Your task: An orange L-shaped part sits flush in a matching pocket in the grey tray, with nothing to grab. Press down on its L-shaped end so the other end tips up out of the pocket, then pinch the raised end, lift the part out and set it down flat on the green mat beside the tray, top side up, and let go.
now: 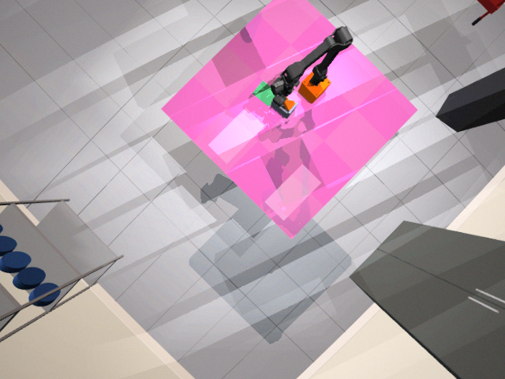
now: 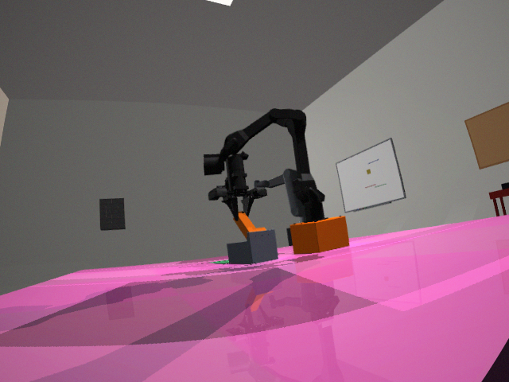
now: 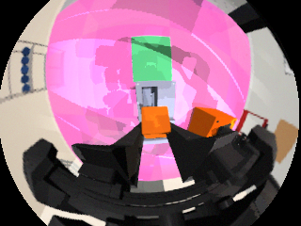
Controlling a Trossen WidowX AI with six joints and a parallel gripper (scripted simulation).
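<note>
Right now the green mat is 15 cm below my gripper tip, 14 cm to the right of it and 3 cm behind it. Round my gripper tip: orange L-shaped part: 3 cm to the left, 3 cm below, 1 cm behind.
</note>
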